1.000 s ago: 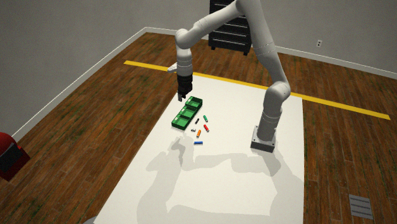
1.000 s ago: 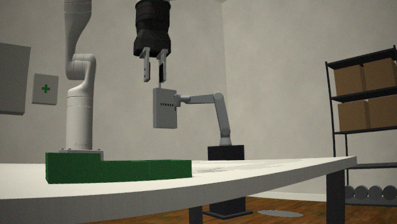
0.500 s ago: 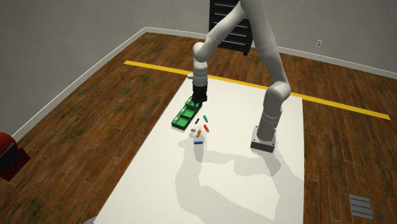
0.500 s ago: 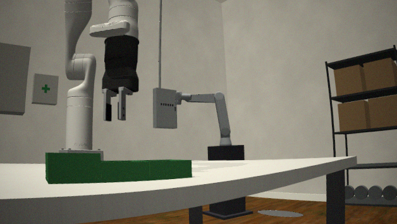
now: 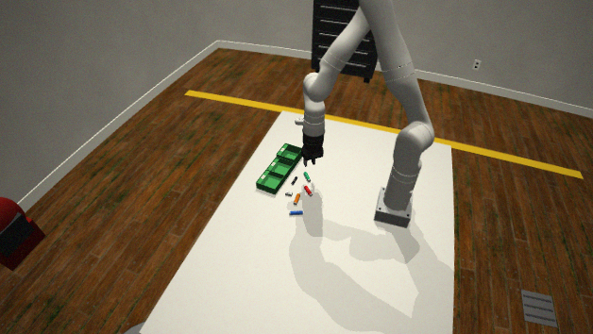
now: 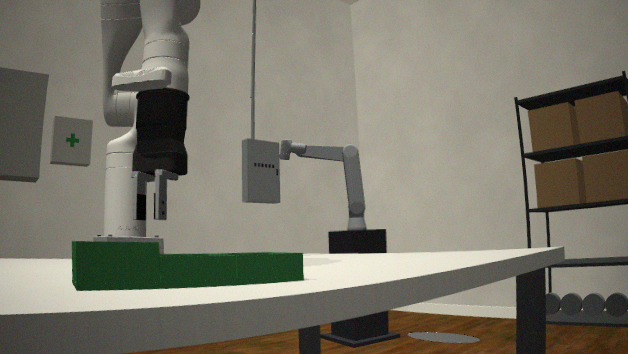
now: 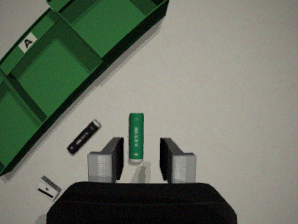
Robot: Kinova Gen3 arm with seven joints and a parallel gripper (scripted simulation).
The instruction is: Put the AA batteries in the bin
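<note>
Right now the green battery is 90 mm below my hand. The rest, counted from my hand: green bin marked H (120 mm ahead, 20 mm to the left, 70 mm below); red battery (30 mm behind, 70 mm to the left, 90 mm below); black battery (40 mm ahead, 40 mm to the left, 90 mm below).
</note>
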